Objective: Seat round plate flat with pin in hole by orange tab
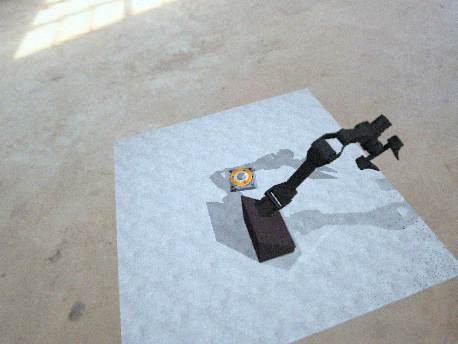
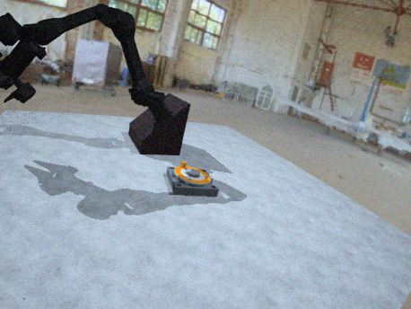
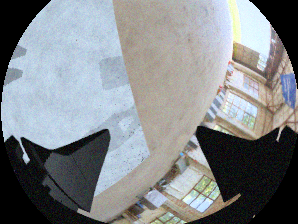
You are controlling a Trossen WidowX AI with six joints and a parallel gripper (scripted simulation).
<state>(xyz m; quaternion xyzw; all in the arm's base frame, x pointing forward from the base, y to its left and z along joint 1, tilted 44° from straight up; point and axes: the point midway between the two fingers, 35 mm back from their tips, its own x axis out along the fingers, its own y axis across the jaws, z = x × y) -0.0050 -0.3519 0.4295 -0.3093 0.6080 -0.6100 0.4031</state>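
Right now the square grey base is 30 cm ahead of my gripper tip, 57 cm to the left of it and 14 cm below it.
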